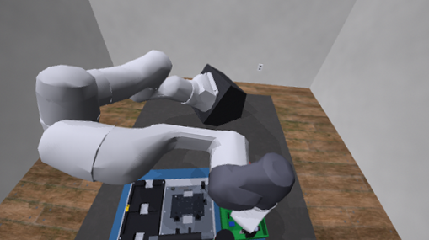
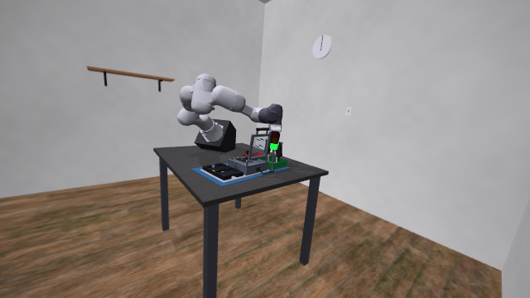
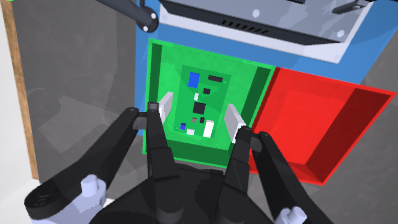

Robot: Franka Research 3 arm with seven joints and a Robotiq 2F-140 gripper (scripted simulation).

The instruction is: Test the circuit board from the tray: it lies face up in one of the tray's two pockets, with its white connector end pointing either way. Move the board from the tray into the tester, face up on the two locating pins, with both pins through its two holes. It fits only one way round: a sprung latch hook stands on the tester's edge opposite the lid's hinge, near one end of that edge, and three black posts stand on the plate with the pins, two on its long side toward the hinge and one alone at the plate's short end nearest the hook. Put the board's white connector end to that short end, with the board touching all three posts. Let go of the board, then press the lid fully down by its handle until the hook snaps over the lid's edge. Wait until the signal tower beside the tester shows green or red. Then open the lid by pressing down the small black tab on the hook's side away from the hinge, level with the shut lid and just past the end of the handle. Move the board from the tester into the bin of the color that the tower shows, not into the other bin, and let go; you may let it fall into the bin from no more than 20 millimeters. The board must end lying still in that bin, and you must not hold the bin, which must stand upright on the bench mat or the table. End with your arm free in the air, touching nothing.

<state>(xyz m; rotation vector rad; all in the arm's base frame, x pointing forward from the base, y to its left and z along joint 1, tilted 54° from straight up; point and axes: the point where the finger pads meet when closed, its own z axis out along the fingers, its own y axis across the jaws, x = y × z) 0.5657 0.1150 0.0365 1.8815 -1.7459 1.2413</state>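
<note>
Now: the green bin 20 mm below my hand. The rest, counted from my hand: latch hook (120 mm behind, 130 mm to the right, 50 mm above); green circuit board (30 mm below); red bin (150 mm behind, 20 mm to the left, 20 mm below).
</note>
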